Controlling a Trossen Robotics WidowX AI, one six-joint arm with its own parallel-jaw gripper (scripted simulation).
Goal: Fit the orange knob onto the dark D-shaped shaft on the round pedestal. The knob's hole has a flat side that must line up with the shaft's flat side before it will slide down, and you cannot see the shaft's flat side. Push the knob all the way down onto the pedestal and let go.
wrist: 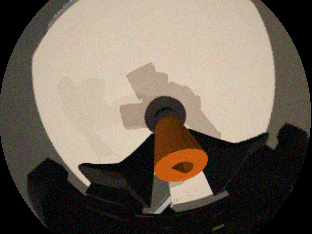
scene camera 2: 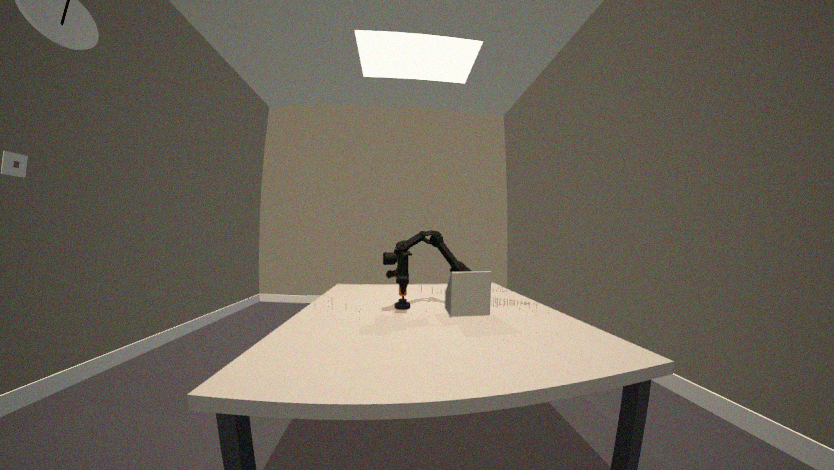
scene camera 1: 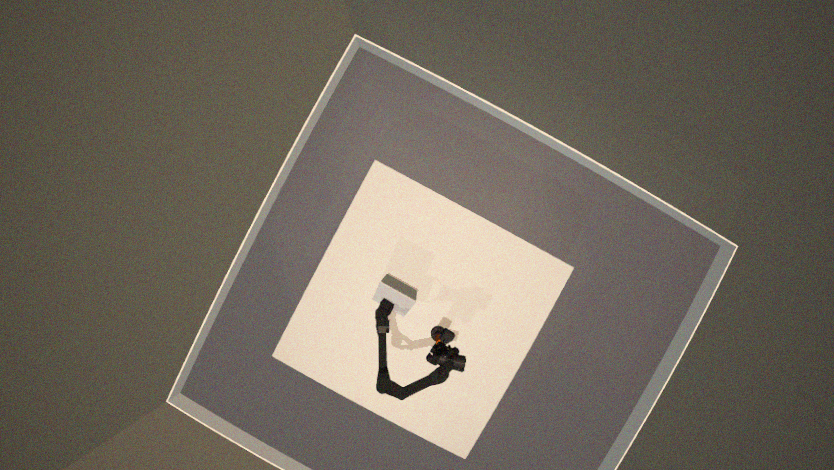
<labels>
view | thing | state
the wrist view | my gripper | -
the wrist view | orange knob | held by my gripper
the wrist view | dark round pedestal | -
</labels>
